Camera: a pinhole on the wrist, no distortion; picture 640 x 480 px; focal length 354.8 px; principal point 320.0 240.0 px. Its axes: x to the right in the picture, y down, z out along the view. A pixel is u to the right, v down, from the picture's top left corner.
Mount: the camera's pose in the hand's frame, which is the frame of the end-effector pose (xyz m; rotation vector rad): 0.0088 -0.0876 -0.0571 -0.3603 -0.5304 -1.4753
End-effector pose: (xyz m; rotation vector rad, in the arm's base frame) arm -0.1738 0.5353 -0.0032 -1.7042 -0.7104 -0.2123
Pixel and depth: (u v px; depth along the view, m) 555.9 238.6 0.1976
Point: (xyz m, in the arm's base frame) -0.2771 0.7072 0.0179
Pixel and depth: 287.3 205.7 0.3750
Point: -0.2063 0.7164 -0.2169
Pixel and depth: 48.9 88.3 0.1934
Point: -0.1805 0.5047 -0.1673
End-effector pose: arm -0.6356 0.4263 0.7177 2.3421 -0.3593 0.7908
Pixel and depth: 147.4 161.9 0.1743
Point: -0.6901 0.3471 0.6978
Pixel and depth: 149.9 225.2 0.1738
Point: -0.6648 0.3427 0.7155
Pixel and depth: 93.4 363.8 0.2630
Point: -0.6348 0.2176 0.8069
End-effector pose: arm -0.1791 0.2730 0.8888 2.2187 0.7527 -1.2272
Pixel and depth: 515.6 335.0 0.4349
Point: -0.4421 0.0349 0.6028
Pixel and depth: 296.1 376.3 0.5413
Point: -0.1793 -0.1291 0.6081
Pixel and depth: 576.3 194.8 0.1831
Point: -0.3610 0.2322 0.8241
